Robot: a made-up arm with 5 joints.
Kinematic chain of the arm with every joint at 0, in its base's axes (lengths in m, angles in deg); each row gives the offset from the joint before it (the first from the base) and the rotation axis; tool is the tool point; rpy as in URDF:
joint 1: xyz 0.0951 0 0.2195 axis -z
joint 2: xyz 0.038 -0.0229 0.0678 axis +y
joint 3: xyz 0.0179 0 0.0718 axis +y
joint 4: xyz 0.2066 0 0.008 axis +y
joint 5: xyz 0.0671 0.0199 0 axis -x
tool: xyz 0 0 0 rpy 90 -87.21 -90
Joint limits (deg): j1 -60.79..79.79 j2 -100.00..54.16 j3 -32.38..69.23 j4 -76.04..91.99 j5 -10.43..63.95
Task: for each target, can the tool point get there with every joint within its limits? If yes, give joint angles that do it. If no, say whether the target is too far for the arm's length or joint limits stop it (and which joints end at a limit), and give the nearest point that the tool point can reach.
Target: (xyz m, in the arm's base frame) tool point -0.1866 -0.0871 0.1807
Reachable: no: joint limits stop it (at a limit: joint 2, joint 3) | nearest point 0.0313 -0.0197 0.1476 | short by 0.230 m
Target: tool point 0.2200 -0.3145 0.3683
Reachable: yes | joints 67.84 22.74 -14.32 -49.49 36.71
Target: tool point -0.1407 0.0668 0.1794
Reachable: no: joint limits stop it (at a limit: joint 2, joint 3) | nearest point 0.0311 0.0181 0.1491 | short by 0.181 m
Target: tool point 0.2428 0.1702 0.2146
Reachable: yes | joints -49.81 -27.51 52.16 53.76 47.34
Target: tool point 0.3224 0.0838 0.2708
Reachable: yes | joints -20.95 -32.23 40.94 62.23 54.82
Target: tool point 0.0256 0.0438 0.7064
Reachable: no: too far | nearest point 0.0494 0.0288 0.6083 | short by 0.102 m
